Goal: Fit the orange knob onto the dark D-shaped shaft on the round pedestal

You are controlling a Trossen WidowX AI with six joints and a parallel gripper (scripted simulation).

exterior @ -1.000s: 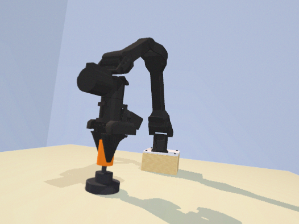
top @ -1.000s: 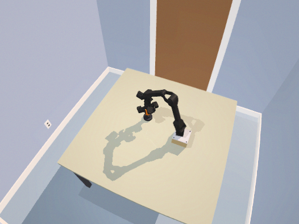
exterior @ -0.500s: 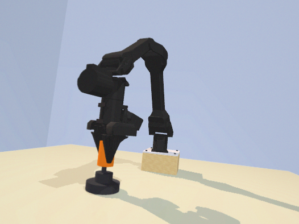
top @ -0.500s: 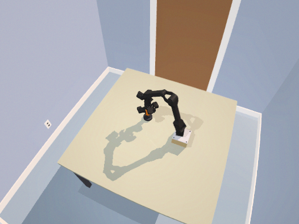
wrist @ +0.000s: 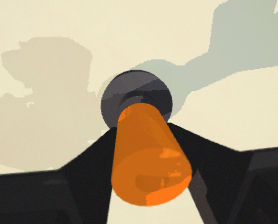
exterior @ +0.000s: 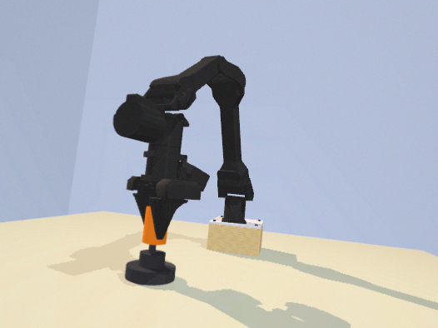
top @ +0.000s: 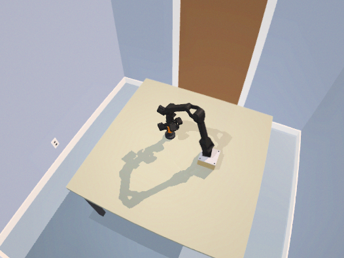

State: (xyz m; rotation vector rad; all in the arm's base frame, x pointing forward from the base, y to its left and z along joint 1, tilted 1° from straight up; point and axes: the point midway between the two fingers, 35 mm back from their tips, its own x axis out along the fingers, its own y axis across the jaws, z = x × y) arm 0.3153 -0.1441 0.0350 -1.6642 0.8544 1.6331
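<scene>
Right now my gripper tip is 2 cm below the orange knob. Also, from my gripper tip: dark round pedestal: 4 cm below.
</scene>
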